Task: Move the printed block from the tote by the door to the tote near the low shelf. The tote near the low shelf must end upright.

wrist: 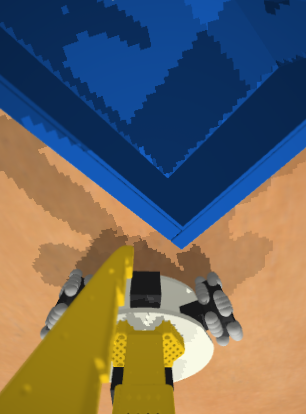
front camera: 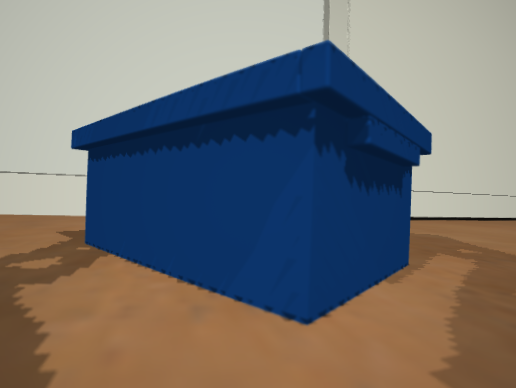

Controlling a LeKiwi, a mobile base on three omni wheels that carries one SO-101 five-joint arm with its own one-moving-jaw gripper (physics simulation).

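Where they show: hand, its tool point: (wrist: pixel 133 257); arm's base, origin of its link: (wrist: pixel 144 331).
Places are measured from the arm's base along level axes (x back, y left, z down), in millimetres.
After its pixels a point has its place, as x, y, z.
A blue tote (front camera: pixel 200 210) {-235, 36, 42} (wrist: pixel 90 130) {-249, 48, 7} stands upright on the floor, large in the front view, one corner towards me. In the wrist view its near rim corner points down at me, and part of its shadowed inside shows across the top. The printed block does not show in either view; the tote's walls hide its inside from the front camera. My gripper (wrist: pixel 126 255) is open and empty: one notched yellow jaw shows at the lower left of the wrist view, its tip just outside the tote's near corner. The gripper does not show in the front view.
The brown floor (front camera: pixel 200 340) {-166, 20, 90} (wrist: pixel 30 200) {-148, 165, 89} carries jagged shadows. A pale wall (front camera: pixel 125 60) {-711, 319, -265} with an upright frame strip (front camera: pixel 326 20) {-847, -162, -452} stands behind the tote. My own white round base (wrist: pixel 197 345) {36, -79, 0} with grey-rollered wheels shows low in the wrist view.
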